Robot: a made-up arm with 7 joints.
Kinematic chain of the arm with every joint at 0, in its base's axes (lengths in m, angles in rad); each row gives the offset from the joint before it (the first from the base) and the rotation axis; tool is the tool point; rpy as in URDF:
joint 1: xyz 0 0 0.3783 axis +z
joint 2: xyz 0 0 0 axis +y
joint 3: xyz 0 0 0.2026 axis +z
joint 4: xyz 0.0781 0 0 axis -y
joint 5: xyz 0.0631 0 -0.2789 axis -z
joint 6: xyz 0 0 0 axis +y
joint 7: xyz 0.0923 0 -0.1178 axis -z
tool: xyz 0 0 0 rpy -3.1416 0 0
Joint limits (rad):
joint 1: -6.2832..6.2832
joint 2: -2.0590..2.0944
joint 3: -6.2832..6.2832
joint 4: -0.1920..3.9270
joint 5: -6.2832..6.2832
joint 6: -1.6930..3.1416
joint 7: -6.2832..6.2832
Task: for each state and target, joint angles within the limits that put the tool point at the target. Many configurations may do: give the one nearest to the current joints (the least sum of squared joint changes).
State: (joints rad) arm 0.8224 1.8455 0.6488 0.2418 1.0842 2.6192 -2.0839
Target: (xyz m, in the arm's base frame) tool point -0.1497 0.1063 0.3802
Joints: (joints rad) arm 0.8191 1.8613 0.7615 0.2168 1.1210 2.5514 -2.0839
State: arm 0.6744 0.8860 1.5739 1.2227 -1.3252 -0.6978 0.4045
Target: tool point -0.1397 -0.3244 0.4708
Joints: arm 1.5215 0.2722 2.3919 0.6958 -1.5372 -0.6246 0.4045
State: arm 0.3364 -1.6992 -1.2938 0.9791 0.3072 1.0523 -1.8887
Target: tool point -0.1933 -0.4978 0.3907
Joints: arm -0.0170 -1.8097 -1.4783 1.4304 0.3069 0.8711 -1.8887
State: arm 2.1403 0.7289 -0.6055 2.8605 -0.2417 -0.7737 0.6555
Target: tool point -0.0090 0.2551 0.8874
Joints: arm 1.6935 0.4167 -0.6631 2.6503 0.0086 -0.7507 0.6555
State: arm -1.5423 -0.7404 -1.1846 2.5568 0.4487 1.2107 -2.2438
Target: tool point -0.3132 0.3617 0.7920
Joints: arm -1.4917 -0.9289 -1.3090 2.5533 0.4338 1.0530 -2.2438
